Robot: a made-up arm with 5 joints. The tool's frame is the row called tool. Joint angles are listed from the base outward. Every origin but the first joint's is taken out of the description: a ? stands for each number. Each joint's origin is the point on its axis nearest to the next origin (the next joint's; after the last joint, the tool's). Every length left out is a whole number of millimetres.
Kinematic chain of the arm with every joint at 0, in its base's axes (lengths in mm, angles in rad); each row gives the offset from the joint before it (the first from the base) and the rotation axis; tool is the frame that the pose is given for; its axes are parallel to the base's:
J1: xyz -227 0 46 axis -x
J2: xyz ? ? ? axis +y
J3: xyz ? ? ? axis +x
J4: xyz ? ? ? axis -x
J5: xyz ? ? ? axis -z
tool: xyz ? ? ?
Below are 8 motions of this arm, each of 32 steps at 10 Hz.
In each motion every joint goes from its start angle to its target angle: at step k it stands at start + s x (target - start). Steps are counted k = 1, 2, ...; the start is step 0. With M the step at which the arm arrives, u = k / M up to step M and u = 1 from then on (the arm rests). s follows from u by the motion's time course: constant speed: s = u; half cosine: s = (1 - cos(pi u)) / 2; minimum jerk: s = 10 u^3 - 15 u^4 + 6 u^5.
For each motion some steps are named. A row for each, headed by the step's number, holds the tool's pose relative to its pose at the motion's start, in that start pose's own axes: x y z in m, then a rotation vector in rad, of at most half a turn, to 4 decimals.
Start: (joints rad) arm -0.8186 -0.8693 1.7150 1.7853 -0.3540
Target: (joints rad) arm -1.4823 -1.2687 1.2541 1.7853 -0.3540
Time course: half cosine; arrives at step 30
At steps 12, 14, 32:
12: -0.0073 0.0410 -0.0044 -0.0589 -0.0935 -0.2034
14: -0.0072 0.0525 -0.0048 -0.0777 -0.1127 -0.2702
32: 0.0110 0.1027 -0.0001 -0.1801 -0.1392 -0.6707

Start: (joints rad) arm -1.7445 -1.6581 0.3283 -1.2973 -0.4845
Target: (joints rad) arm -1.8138 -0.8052 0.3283 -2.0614 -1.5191
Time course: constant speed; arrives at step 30
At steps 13, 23, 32:
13: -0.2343 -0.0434 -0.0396 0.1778 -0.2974 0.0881
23: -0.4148 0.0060 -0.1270 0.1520 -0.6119 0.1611
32: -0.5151 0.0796 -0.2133 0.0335 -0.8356 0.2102

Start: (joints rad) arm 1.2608 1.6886 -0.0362 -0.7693 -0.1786
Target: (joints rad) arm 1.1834 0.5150 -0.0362 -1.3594 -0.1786
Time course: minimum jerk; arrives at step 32
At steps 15, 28, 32:
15: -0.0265 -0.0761 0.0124 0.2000 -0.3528 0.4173
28: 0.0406 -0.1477 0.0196 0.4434 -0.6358 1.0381
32: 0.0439 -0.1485 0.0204 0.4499 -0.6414 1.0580

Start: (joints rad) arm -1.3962 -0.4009 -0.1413 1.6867 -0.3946
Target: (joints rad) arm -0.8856 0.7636 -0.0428 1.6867 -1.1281
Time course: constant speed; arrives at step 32
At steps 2, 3, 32:
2: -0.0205 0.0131 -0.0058 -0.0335 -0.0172 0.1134
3: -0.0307 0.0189 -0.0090 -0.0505 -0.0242 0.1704
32: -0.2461 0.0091 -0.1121 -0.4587 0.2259 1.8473

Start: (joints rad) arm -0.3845 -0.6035 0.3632 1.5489 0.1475
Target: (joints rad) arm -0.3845 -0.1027 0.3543 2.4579 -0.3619
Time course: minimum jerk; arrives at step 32
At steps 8, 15, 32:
8: -0.0181 0.0372 -0.0060 -0.0964 0.0056 0.1016
15: -0.1000 0.1401 -0.0434 -0.4073 0.0264 0.4408
32: -0.2904 0.2189 -0.1459 -0.9269 0.0600 0.9903

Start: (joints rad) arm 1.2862 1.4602 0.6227 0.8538 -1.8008
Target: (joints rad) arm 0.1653 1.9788 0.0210 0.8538 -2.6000
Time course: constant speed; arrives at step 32
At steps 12, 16, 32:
12: 0.0987 -0.1626 0.0417 0.1176 0.1892 0.7603
16: 0.1535 -0.1979 0.0543 0.1529 0.2714 1.0143
32: 0.4101 -0.1867 0.0749 0.2999 0.7410 1.9861

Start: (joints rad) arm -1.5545 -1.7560 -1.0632 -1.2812 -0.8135
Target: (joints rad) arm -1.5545 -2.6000 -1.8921 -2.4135 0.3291
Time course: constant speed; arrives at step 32
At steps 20, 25, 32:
20: -0.0186 0.0844 -0.0421 -0.0559 -0.5388 -0.5343
25: -0.0209 0.0897 -0.0542 -0.0110 -0.6749 -0.6411
32: -0.0231 0.0863 -0.0678 0.0893 -0.8541 -0.7680

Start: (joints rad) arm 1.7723 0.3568 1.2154 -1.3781 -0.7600
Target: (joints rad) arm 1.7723 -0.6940 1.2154 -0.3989 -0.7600
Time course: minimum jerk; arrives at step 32
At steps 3, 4, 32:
3: 0.0059 -0.0016 -0.0001 -0.0007 0.0094 0.0039
4: 0.0132 -0.0035 -0.0002 -0.0015 0.0212 0.0089
32: 0.5638 0.1055 -0.3550 -0.2594 1.0111 0.9392

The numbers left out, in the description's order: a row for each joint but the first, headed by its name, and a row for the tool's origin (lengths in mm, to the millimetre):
J2: 0 -122 5
J3: 129 0 -286
J4: 0 -120 100
J5: 0 -58 393
tool: -45 82 0

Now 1 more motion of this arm.
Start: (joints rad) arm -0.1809 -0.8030 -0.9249 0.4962 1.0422
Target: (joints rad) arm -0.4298 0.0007 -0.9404 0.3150 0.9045
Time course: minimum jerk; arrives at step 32
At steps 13, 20, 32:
13: -0.0126 -0.0075 -0.0059 -0.0204 0.1515 0.2958
20: -0.0204 -0.0214 -0.0084 -0.0242 0.3473 0.6495
32: -0.0212 -0.0324 -0.0085 -0.0133 0.4877 0.8932

